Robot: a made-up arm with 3 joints. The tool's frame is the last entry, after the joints.
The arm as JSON. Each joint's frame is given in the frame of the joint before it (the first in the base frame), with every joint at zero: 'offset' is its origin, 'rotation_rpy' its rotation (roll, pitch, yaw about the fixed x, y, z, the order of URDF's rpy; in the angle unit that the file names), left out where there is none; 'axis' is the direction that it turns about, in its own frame. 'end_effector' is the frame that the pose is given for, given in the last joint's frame.
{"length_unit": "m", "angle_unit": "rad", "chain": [
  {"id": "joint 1", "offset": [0.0, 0.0, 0.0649], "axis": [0.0, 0.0, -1.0]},
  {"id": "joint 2", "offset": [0.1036, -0.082, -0.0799], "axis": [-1.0, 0.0, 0.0]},
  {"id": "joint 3", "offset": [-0.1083, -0.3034, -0.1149], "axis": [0.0, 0.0, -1.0]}
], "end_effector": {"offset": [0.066, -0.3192, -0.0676]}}
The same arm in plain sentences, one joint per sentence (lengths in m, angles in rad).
The arm has three revolute joints in a row. What follows holds with every joint at zero, and every direction is one of the base frame's.
The first joint lies 0.0649 m along +z from the base frame's origin and rotates about -z.
The second joint lies 0.1036 m along +x and 0.0820 m along -y and 0.0799 m along -z from the first joint and rotates about -x.
The third joint lies 0.1083 m along -x and 0.3034 m along -y and 0.1149 m along -z from the second joint and rotates about -z.
The tool frame, which is the frame that the pose is given for, lies 0.0660 m along +x and 0.3192 m along -y and 0.0676 m along -z from the third joint; its axes are parallel to the base frame's.

